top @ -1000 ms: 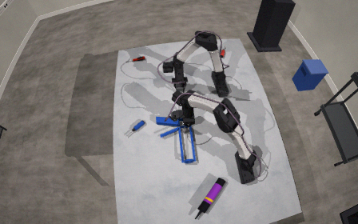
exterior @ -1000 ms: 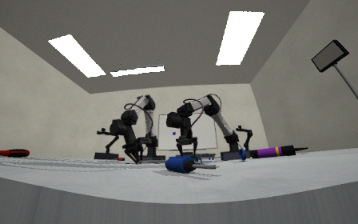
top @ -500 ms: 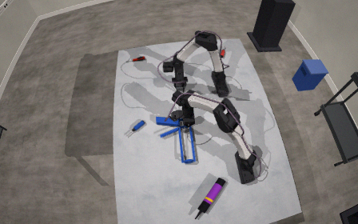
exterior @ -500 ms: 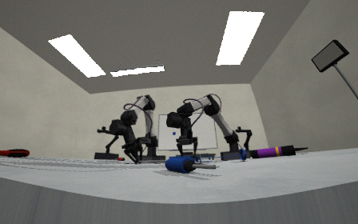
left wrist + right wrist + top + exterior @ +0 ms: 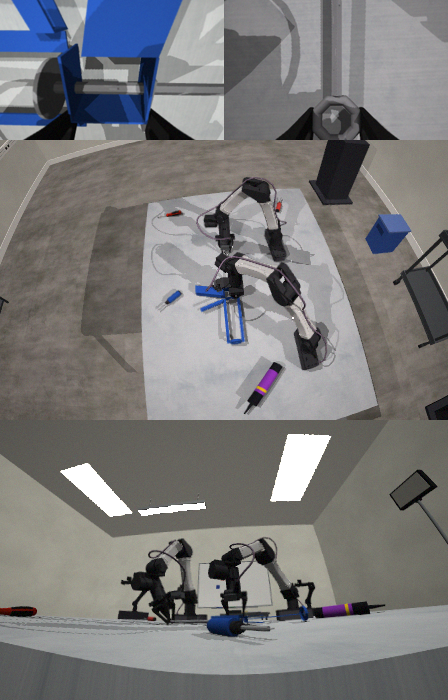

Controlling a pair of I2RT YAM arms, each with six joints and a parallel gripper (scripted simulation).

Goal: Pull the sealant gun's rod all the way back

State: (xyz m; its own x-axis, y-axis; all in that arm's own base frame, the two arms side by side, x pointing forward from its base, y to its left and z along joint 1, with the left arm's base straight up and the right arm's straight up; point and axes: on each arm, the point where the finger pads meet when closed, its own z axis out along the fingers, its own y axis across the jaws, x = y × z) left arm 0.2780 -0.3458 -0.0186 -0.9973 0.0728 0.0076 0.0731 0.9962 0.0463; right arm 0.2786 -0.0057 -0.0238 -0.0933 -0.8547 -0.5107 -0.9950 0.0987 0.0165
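My left gripper is now 2 cm short of the thumb plate, 3 cm to the left of it and 1 cm above it. From my left hand the other things lie so: grey rod (1 cm ahead, 11 cm to the right, 1 cm below); then blue sealant gun (6 cm ahead, 1 cm to the right, 1 cm below); then blue-handled tool (33 cm ahead, 1 cm to the right, 2 cm below).
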